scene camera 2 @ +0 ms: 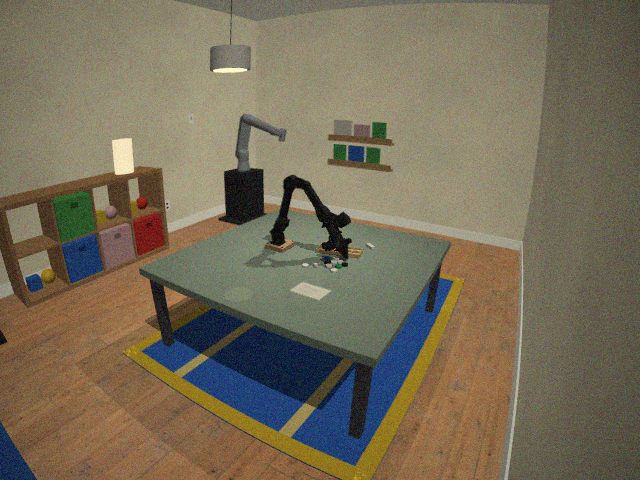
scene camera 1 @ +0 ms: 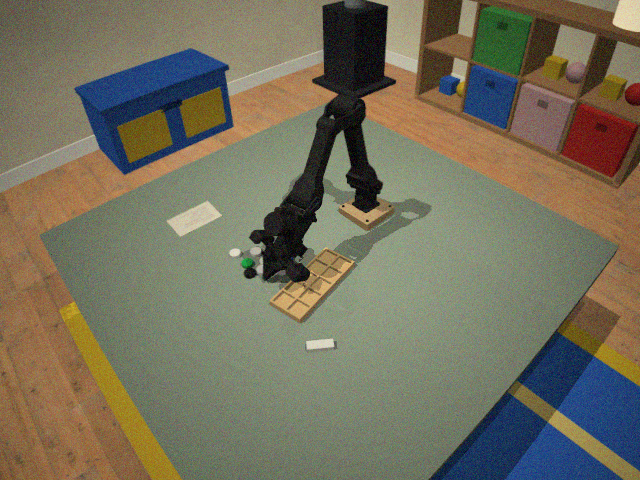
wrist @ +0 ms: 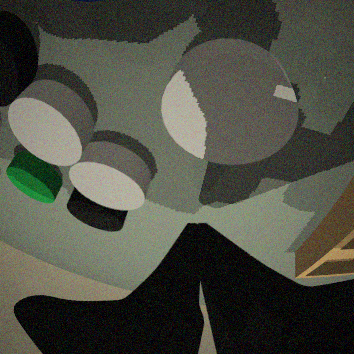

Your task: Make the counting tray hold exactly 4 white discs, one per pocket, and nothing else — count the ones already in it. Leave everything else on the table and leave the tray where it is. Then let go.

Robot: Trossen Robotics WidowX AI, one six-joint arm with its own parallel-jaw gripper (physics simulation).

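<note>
My gripper [scene camera 1: 266, 277] [scene camera 2: 345, 256] [wrist: 195, 231] is shut with nothing between its fingers, low beside the loose discs. In the wrist view a large-looking white disc [wrist: 240, 105] lies beyond the fingertips, partly shaded. Two more white discs [wrist: 45, 130] [wrist: 107, 185] lie to its left, near a green disc [wrist: 37, 180] and a black disc [wrist: 97, 212]. Another white disc [scene camera 1: 235, 252] lies at the left of the group. The wooden counting tray [scene camera 1: 325, 290] [scene camera 2: 355, 252] [wrist: 325, 235] is beside the gripper. Its nearest pockets look empty; the arm and shadow hide others.
A blue piece [scene camera 2: 327, 259] lies among the discs. Another black piece [wrist: 15, 55] shows at the wrist view's left edge. A white bar [scene camera 1: 320, 344] [scene camera 2: 370, 245] lies in front of the tray. A pale card [scene camera 1: 194, 218] [scene camera 2: 310, 290] lies beyond the discs.
</note>
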